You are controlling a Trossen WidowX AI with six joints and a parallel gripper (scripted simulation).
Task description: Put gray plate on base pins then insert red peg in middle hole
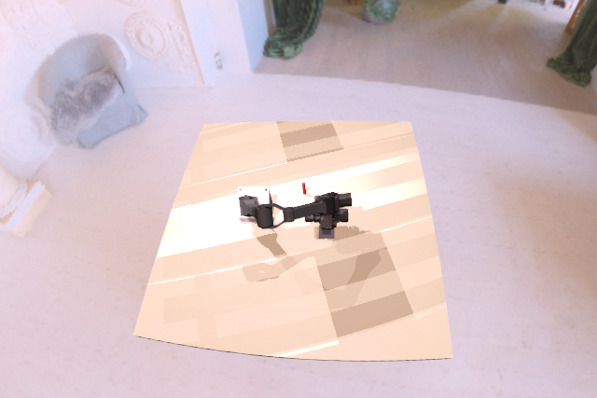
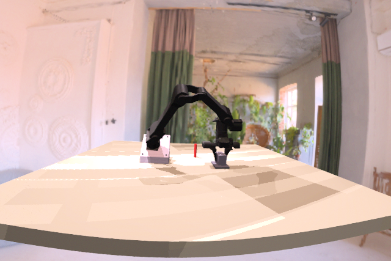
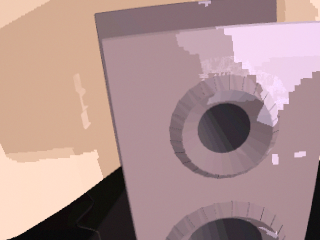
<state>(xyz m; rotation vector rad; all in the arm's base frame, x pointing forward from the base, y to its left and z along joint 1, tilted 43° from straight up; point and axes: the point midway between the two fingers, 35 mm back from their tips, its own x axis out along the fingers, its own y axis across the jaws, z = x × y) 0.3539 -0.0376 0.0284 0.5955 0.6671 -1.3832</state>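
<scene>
Right now my gripper tip is 1 cm above the base. The rest, counted from my gripper tip: gray plate (3 cm above); then red peg (12 cm behind, 18 cm to the left, 2 cm above).
</scene>
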